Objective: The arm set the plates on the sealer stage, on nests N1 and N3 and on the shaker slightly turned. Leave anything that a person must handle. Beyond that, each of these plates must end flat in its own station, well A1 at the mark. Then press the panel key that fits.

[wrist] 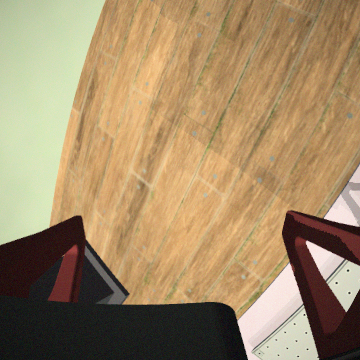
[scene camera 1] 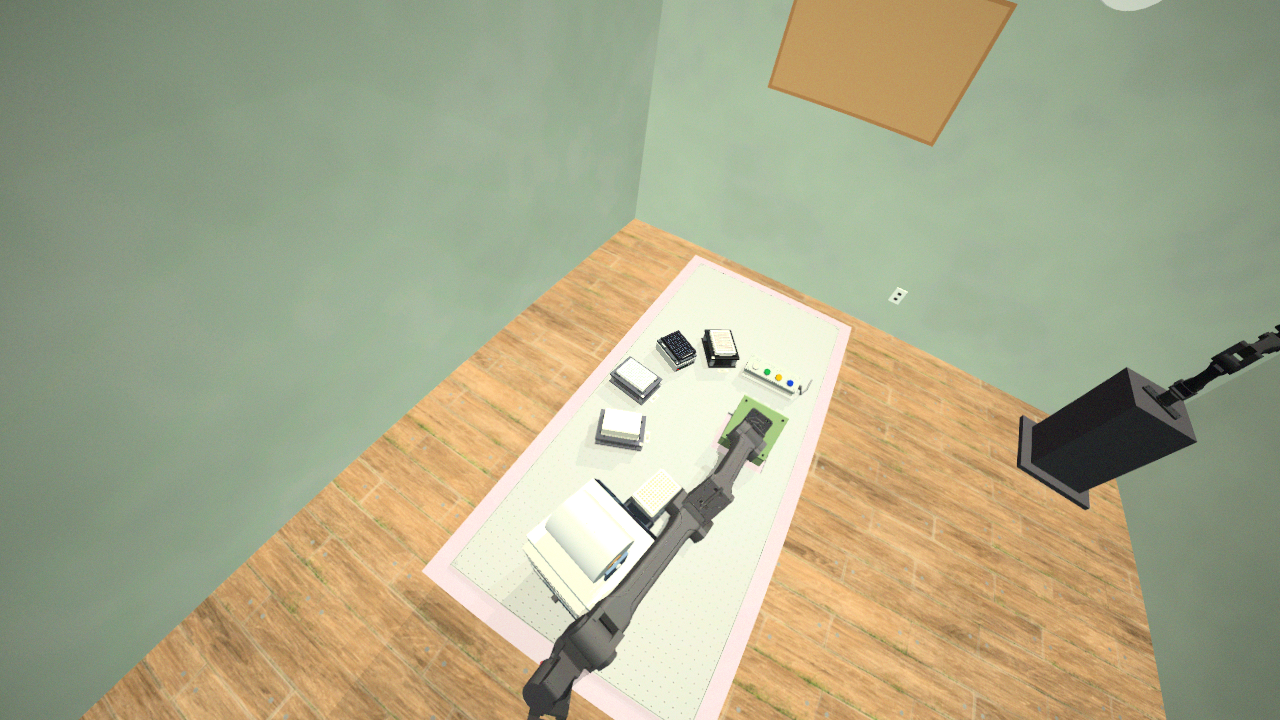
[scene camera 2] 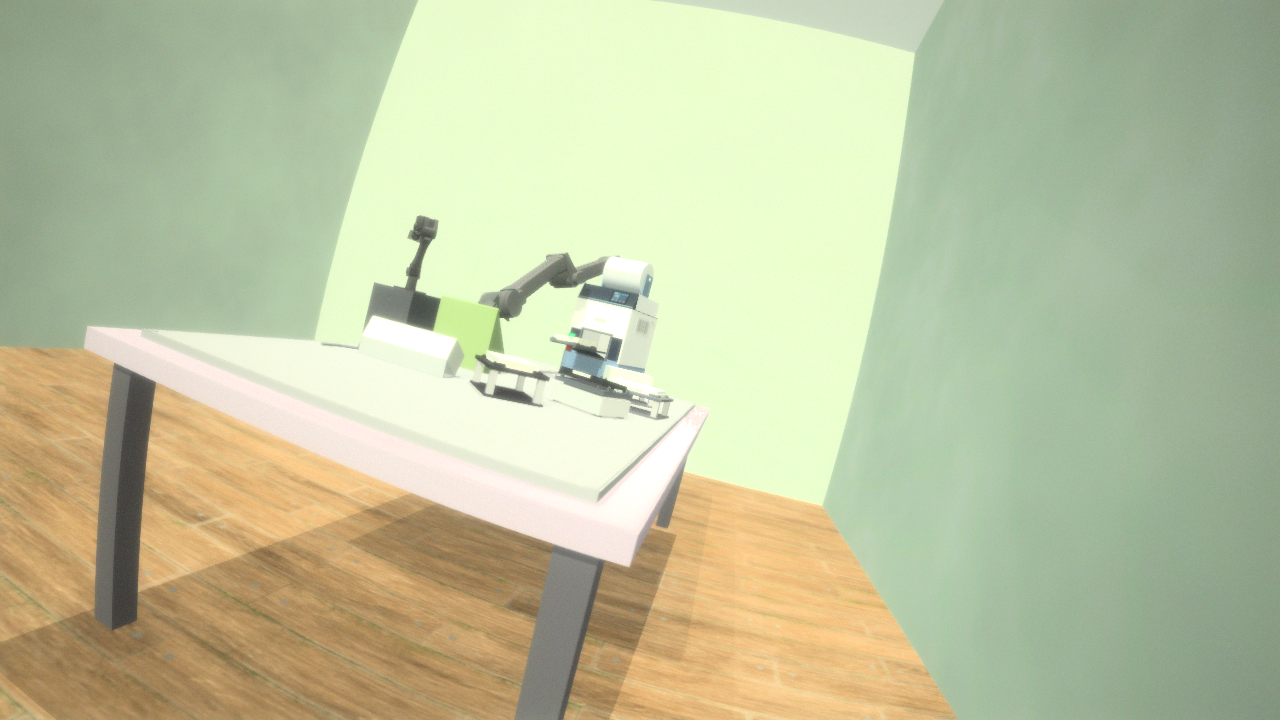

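Observation:
My gripper [wrist: 187, 226] is open and empty, over floor beyond the table edge in the wrist view; it is largely cut off at the bottom of scene view 1. The white sealer [scene camera 1: 586, 537] [scene camera 2: 640, 326] has a pale plate [scene camera 1: 659, 488] on its stage. A dark plate [scene camera 1: 676, 345] sits on what looks like the shaker. White-topped plates [scene camera 1: 622, 422] [scene camera 1: 637, 373] and a cream plate [scene camera 1: 720, 341] sit on separate dark nests. Nest labels, A1 marks and exact seating are too small to tell. The key panel [scene camera 1: 760, 377] [scene camera 2: 409, 344] shows pale, green, yellow and blue keys.
The arm stands on a green base plate [scene camera 1: 776, 431] and reaches past the sealer. The pink-edged table [scene camera 1: 819, 402] [scene camera 2: 358, 447] carries the stations. A dark pedestal [scene camera 1: 1105, 438] with another arm stands on the floor at the right in scene view 1.

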